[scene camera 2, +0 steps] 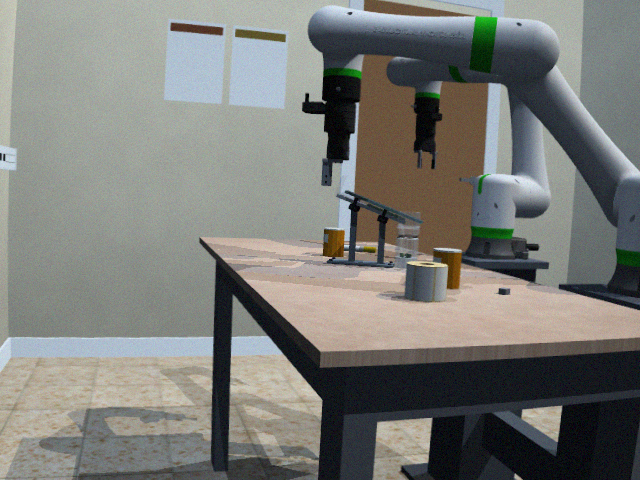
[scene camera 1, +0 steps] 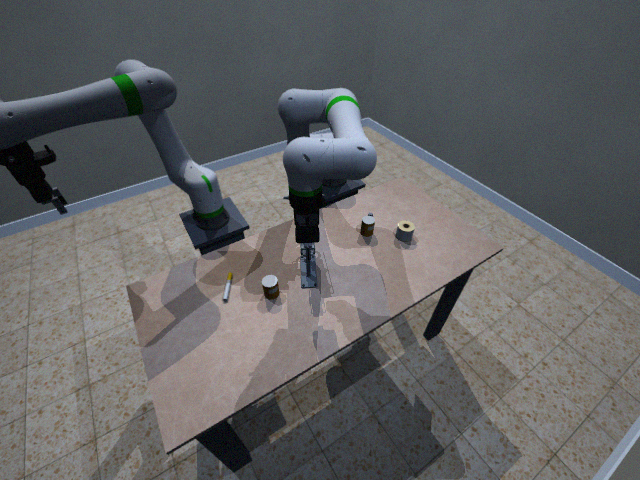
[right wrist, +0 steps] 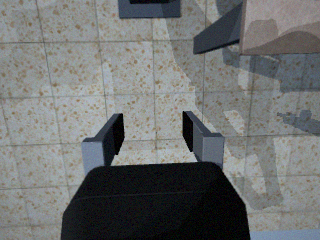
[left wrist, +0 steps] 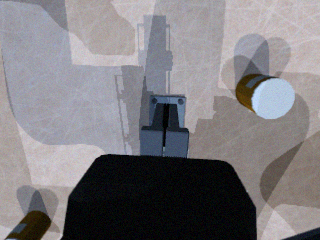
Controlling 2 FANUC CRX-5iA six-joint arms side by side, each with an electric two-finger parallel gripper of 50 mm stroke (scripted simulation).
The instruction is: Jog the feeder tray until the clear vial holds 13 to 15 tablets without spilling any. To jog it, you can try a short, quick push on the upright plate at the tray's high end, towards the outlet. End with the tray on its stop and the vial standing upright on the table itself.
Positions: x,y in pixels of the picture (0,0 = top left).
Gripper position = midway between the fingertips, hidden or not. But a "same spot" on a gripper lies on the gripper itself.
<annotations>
my right gripper: scene camera 2 426,168; scene camera 1; right wrist; not seen in the left wrist view (out of frame)
same spot on my right gripper: [scene camera 1: 56,201] = [right wrist: 198,143]
</annotations>
